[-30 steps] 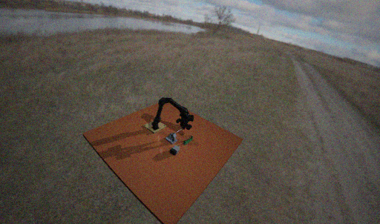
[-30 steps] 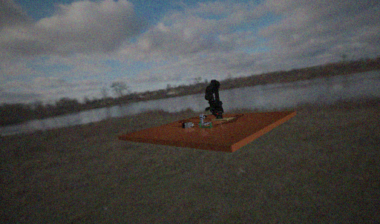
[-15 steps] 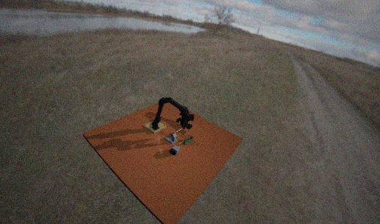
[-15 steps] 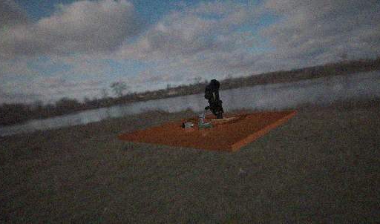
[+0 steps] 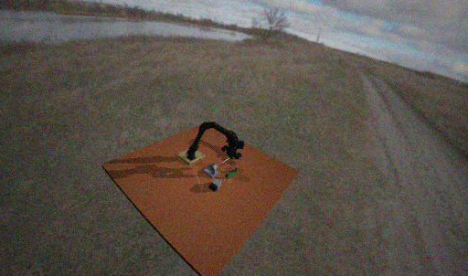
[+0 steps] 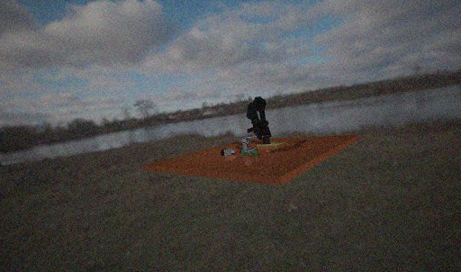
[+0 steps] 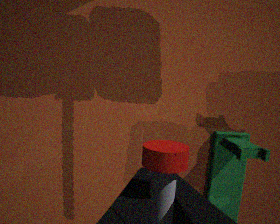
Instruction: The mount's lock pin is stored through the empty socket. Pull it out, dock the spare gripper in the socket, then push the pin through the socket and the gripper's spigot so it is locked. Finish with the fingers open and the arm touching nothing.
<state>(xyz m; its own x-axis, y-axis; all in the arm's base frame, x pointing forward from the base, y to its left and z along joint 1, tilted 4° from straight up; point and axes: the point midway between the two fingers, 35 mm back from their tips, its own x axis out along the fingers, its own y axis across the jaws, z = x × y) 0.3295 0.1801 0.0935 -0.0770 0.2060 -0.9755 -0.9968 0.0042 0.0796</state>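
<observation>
Right now my gripper tip is 70 mm short of the green cradle, 70 mm to the left of it and 70 mm above it. Round my gripper tip: spare gripper 80 mm ahead, 270 mm to the right, 70 mm below; then mount 50 mm behind, 190 mm to the right, 40 mm below.
</observation>
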